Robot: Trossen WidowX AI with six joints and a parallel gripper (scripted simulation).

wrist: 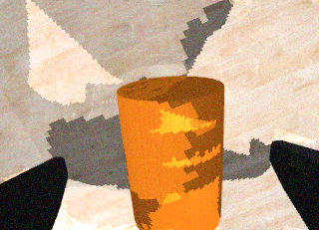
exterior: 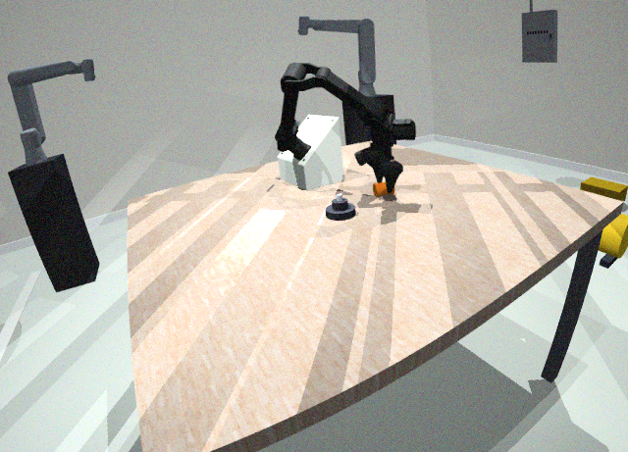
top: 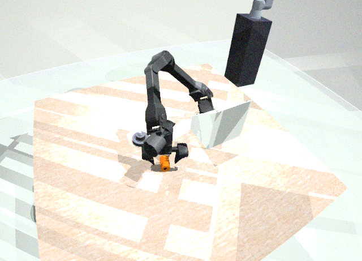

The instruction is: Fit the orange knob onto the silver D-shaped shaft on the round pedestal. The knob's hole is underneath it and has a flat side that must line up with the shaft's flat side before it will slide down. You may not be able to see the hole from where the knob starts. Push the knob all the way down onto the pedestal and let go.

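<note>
The orange knob lies 1 cm to the right of my gripper tip and 1 cm behind it. Also, from my gripper tip: round pedestal: 19 cm to the right, 5 cm ahead, 1 cm above.
</note>
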